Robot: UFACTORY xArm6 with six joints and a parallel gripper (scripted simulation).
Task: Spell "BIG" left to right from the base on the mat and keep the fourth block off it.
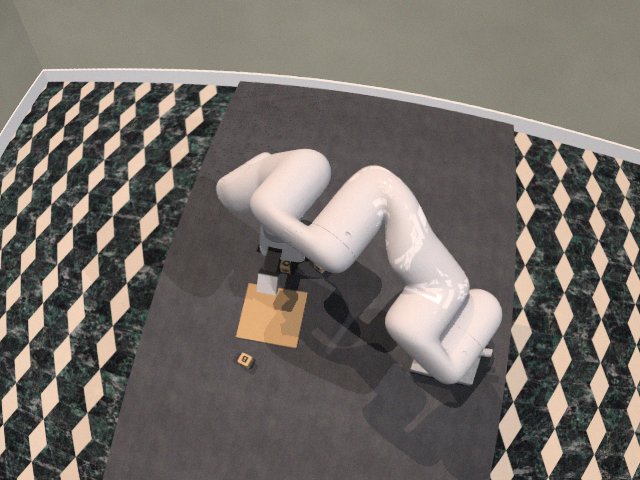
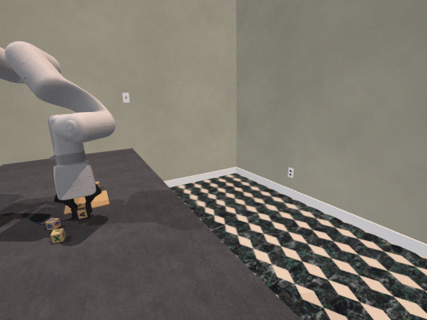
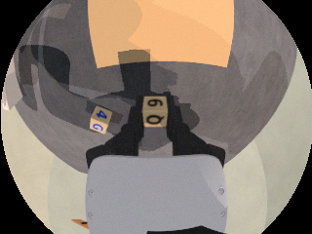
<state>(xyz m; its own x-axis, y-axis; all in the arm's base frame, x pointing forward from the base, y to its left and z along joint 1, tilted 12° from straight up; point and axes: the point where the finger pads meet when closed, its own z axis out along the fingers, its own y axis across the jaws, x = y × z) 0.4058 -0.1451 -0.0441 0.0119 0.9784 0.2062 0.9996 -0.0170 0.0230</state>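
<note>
Right now my hand is 4 cm short of the B block, 25 cm to the right of it and 1 cm above it. Also, from my hand: tan mat (1 cm ahead, 12 cm to the left, 2 cm below); G block (8 cm behind, 2 cm to the right, 1 cm below).
</note>
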